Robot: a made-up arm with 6 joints.
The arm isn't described. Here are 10 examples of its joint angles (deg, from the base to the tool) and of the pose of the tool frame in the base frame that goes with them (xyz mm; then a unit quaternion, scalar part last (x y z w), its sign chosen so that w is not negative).
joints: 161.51 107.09 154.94 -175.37 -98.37 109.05
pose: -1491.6 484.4 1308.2 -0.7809 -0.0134 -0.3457 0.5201
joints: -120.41 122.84 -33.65 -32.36 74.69 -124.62
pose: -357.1 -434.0 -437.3 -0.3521 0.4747 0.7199 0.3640
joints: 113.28 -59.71 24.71 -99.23 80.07 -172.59
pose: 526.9 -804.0 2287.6 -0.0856 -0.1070 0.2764 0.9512
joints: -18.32 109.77 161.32 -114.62 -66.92 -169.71
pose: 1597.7 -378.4 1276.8 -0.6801 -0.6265 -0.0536 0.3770
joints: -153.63 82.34 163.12 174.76 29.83 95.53
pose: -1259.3 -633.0 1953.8 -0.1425 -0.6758 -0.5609 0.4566
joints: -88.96 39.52 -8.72 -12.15 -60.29 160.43
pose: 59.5 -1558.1 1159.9 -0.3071 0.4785 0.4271 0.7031
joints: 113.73 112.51 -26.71 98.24 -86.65 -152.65
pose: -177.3 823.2 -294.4 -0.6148 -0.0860 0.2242 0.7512
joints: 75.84 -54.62 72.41 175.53 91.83 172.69
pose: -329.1 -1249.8 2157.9 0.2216 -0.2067 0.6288 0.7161
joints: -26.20 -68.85 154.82 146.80 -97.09 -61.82
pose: -1176.8 475.5 512.8 -0.7315 0.5647 0.0611 0.3772
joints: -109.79 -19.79 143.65 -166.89 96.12 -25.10
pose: 294.0 931.0 2174.2 0.4829 -0.6278 0.5254 0.3110
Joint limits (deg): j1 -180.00..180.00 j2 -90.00..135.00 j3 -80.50..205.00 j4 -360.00..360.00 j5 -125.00..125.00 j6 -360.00..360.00
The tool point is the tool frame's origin. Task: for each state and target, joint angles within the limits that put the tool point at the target. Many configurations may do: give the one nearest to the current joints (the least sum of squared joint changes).
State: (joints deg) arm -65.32 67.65 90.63 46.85 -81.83 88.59
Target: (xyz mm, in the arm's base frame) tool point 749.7 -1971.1 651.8
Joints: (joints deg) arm -66.13 88.19 65.06 41.42 -98.24 88.59
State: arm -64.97 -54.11 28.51 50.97 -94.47 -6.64
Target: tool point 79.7 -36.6 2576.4
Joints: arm -36.46 -26.52 27.33 -6.02 -90.27 -6.64
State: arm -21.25 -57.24 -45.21 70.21 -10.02 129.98
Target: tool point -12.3 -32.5 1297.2
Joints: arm -21.94 -72.38 -78.27 68.88 -12.58 129.98
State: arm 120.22 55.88 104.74 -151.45 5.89 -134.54
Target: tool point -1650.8 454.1 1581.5
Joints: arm 164.54 98.89 156.35 -151.42 -1.68 -134.54
